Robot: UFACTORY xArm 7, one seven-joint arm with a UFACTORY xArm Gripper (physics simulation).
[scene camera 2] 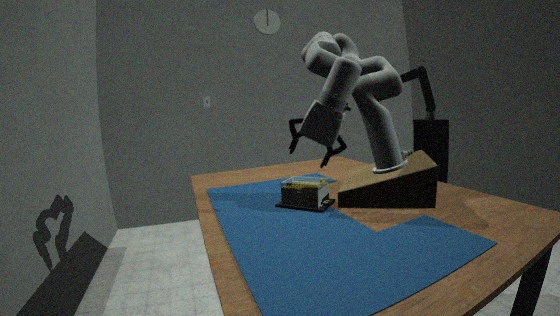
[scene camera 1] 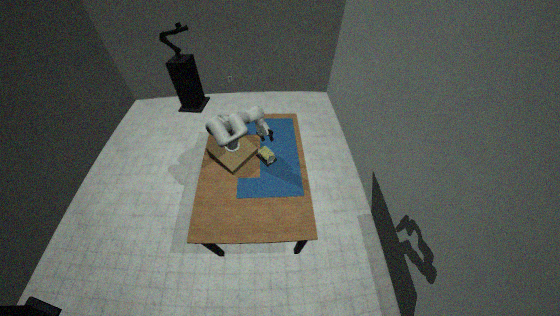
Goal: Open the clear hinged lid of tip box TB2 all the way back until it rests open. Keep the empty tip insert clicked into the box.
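Places are measured from the arm's base along level axes (x back, y right, z up), in millimetres.
Pixels of known places: gripper, fingertip midpoint: (scene camera 2: 306, 159) (scene camera 1: 268, 140); arm's base, link origin: (scene camera 2: 390, 167) (scene camera 1: 232, 145).
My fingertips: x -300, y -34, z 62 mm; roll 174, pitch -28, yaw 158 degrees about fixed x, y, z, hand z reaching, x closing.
Ahead of a thing's pixels: the offset from my fingertips to its top centre. "pt": to the spot under its first point. Level surfaces: height alone.
The tip box TB2 @[dy +58, dx +8, dz -72 mm] (scene camera 1: 267, 155) (scene camera 2: 299, 195) stands upright on a thin black base on the blue mat. Its dark front and pale side show in the scene camera 2 view. The clear lid @[pt dy +59, dx -2, dz -72 mm] (scene camera 2: 301, 180) shows as a faint low outline over the top and looks down on the box, though its exact angle is hard to tell. The yellow tip insert @[dy +58, dx +10, dz -64 mm] (scene camera 2: 305, 186) sits level in the box under it. My gripper (scene camera 1: 267, 139) (scene camera 2: 308, 157) is open and empty, with its fingers spread wide, above the box and apart from it.
The arm stands on a wedge-shaped wooden base (scene camera 1: 233, 162) (scene camera 2: 390, 192) close beside the box. The blue mat @[dz -150 mm] (scene camera 1: 280, 186) (scene camera 2: 300, 255) covers part of the wooden table @[dz -153 mm] (scene camera 1: 250, 220) (scene camera 2: 480, 210). A second, black arm stands on a black pedestal (scene camera 1: 186, 82) (scene camera 2: 431, 145) beyond the table.
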